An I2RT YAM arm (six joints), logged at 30 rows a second.
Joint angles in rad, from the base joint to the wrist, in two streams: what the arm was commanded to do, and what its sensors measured. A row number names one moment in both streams.
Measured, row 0:
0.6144 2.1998 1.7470 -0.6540 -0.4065 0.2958
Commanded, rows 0 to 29:
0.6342 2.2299 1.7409 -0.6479 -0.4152 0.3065
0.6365 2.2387 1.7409 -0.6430 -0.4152 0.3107
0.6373 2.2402 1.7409 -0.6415 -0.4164 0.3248
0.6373 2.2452 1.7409 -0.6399 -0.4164 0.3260
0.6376 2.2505 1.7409 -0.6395 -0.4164 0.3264
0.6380 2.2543 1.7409 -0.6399 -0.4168 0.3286
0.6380 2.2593 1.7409 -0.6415 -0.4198 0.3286
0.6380 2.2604 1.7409 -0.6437 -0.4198 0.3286
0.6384 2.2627 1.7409 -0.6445 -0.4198 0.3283
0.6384 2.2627 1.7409 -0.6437 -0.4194 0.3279
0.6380 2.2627 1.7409 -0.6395 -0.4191 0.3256
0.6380 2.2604 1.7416 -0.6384 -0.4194 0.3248
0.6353 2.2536 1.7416 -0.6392 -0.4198 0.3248
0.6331 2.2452 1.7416 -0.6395 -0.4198 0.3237
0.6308 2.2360 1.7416 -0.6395 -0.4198 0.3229
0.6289 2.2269 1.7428 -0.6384 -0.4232 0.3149
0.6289 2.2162 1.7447 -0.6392 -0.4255 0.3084
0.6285 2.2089 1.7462 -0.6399 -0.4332 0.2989
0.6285 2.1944 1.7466 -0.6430 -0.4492 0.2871
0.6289 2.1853 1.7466 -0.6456 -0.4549 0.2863
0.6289 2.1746 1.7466 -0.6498 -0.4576 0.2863
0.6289 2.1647 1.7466 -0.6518 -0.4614 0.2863
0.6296 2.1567 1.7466 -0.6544 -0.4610 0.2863
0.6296 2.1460 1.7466 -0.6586 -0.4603 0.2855
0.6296 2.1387 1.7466 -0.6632 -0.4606 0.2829
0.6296 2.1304 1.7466 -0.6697 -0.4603 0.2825
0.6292 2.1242 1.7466 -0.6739 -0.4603 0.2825
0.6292 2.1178 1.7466 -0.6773 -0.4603 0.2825
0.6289 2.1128 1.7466 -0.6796 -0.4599 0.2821
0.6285 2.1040 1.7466 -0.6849 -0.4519 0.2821
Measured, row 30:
0.6323 2.1429 1.7390 -0.6769 -0.4423 0.3019
